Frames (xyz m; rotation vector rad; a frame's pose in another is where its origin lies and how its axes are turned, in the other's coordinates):
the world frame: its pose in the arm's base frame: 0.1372 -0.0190 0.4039 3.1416 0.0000 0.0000
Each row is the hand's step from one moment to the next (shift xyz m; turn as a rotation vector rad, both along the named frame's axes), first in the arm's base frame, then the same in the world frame.
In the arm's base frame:
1: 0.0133 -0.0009 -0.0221 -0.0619 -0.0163 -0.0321
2: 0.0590 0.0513 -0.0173 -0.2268 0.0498 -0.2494
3: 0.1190 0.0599 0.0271 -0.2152 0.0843 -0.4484
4: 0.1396 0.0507 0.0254 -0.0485 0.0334 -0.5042
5: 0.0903 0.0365 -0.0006 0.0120 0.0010 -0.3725
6: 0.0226 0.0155 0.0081 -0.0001 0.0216 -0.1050
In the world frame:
1: 0.0133 0.0009 0.0221 -0.0619 0.0163 0.0321
2: 0.0590 -0.0513 0.0173 -0.2268 -0.0498 0.2494
3: 0.1190 -0.0599 -0.0271 -0.2152 -0.0843 0.4484
4: 0.1396 -0.0507 -0.0254 -0.0485 -0.0334 0.5042
5: 0.0903 -0.0365 0.0006 0.0120 -0.0010 0.3725
6: 0.0226 -0.0155 -0.0081 -0.0001 -0.0216 0.1050

